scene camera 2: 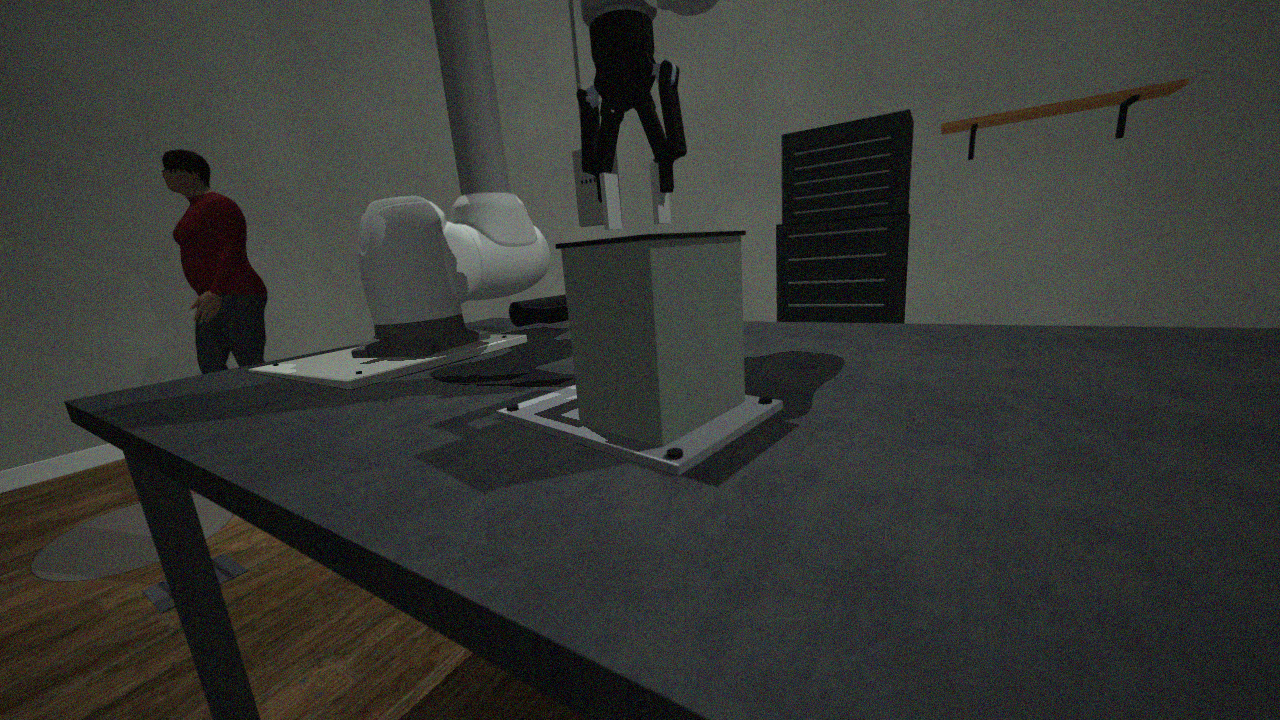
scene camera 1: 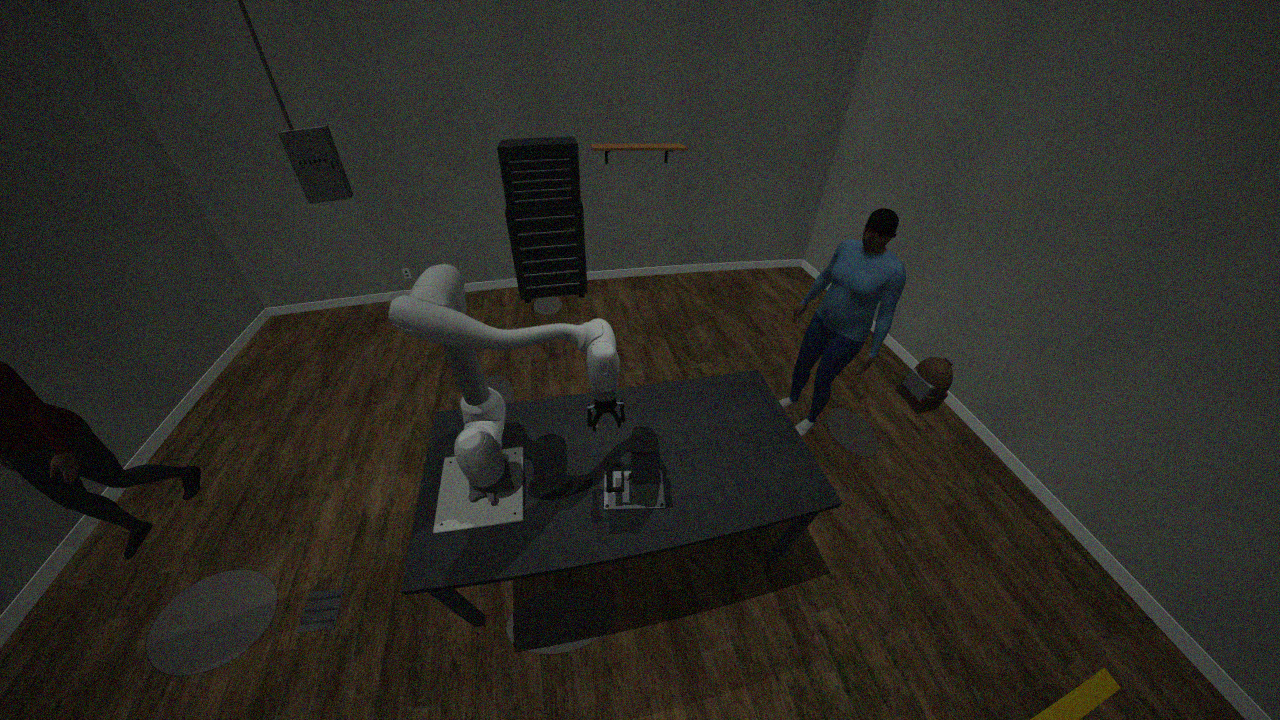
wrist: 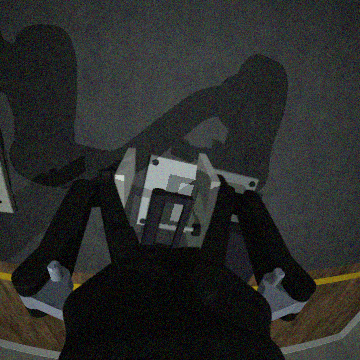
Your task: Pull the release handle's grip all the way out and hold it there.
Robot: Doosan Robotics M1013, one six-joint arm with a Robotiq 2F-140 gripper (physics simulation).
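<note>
My gripper (scene camera 1: 606,426) (scene camera 2: 637,217) (wrist: 165,163) is part-way open with nothing between its fingers. It points down. In the scene camera 2 view its tips show above the top edge of the grey-green box (scene camera 2: 657,331). The release handle's grip, a dark rectangular frame (wrist: 172,193) (scene camera 1: 614,488), stands beside the box. In the wrist view the frame shows between and below the two fingertips, apart from them. In the scene camera 2 view the box hides it. Box and handle are on a white base plate (scene camera 1: 609,503) (scene camera 2: 590,440) (wrist: 161,171). How far out the grip is, I cannot tell.
The arm's base stands on a white mounting plate (scene camera 1: 452,510) (scene camera 2: 308,371) on the dark table (scene camera 1: 725,501) (scene camera 2: 895,501). A person in blue (scene camera 1: 859,282) stands near the table's far right corner. A person in red (scene camera 2: 213,237) is beyond the arm's base. A dark cabinet (scene camera 1: 546,219) (scene camera 2: 845,219) stands behind.
</note>
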